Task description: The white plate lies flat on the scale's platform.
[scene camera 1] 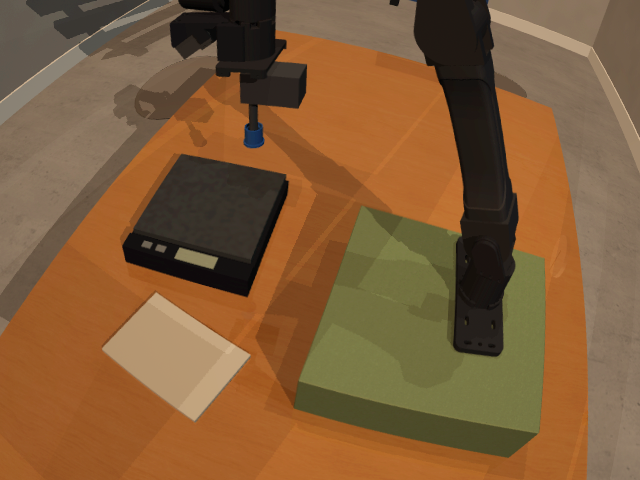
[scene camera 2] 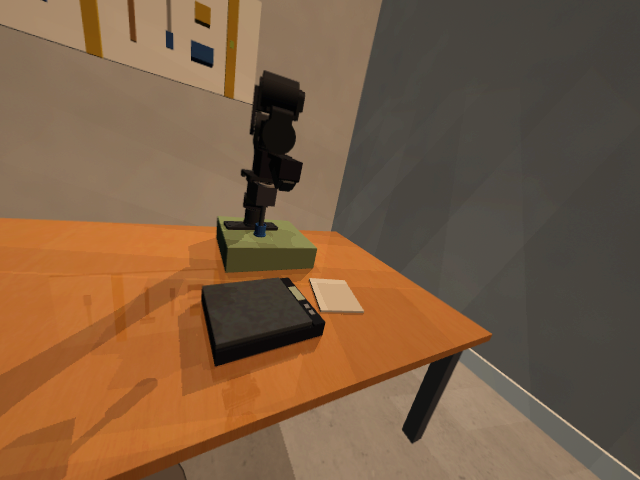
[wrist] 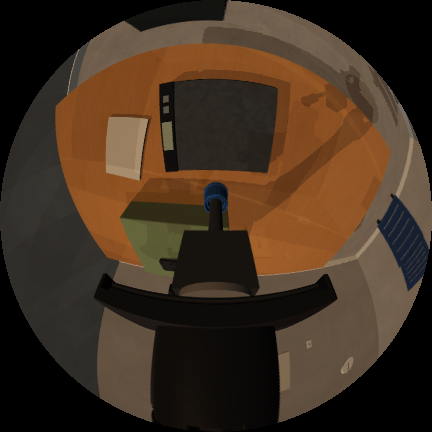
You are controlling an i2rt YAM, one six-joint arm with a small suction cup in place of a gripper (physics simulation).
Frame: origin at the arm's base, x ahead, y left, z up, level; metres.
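Where they show: hand at its tool point: (scene camera 1: 254,142) (scene camera 2: 259,234) (wrist: 215,192); arm's base at its link origin: (scene camera 1: 478,295) (scene camera 2: 251,226).
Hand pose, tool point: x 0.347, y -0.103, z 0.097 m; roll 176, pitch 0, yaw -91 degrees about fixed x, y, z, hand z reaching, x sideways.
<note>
Each offset is from my tool point to the top centre of the thing. Level surfaces: height alone.
The white plate @(dx +0.047, dy +0.248, dz -0.181 m) (scene camera 1: 175,356) (scene camera 2: 336,296) (wrist: 126,146) is a thin rectangle lying flat on the table, beside the scale on the side of its display, apart from it. The black scale @(dx +0.073, dy -0.002, dz -0.143 m) (scene camera 1: 186,273) (scene camera 2: 268,352) (wrist: 171,160) stands on the table; its dark square platform @(dx +0.073, dy -0.019, dz -0.143 m) (scene camera 1: 211,204) (scene camera 2: 253,312) (wrist: 225,125) is bare. My gripper, a blue suction cup (scene camera 1: 253,139) (scene camera 2: 260,232) (wrist: 216,192), points down and hangs in the air with nothing on it. In the wrist view it shows just below the scale's near edge, between the scale and the arm.
A green block (scene camera 1: 382,351) (scene camera 2: 271,259) (wrist: 150,239) carries the arm's base (scene camera 1: 478,330) and stands near the plate and scale. The orange table @(dz -0.188 m) (scene camera 1: 248,444) (scene camera 2: 361,361) (wrist: 320,215) has its edge beyond the scale. A board with coloured items (scene camera 2: 155,46) hangs on the wall.
</note>
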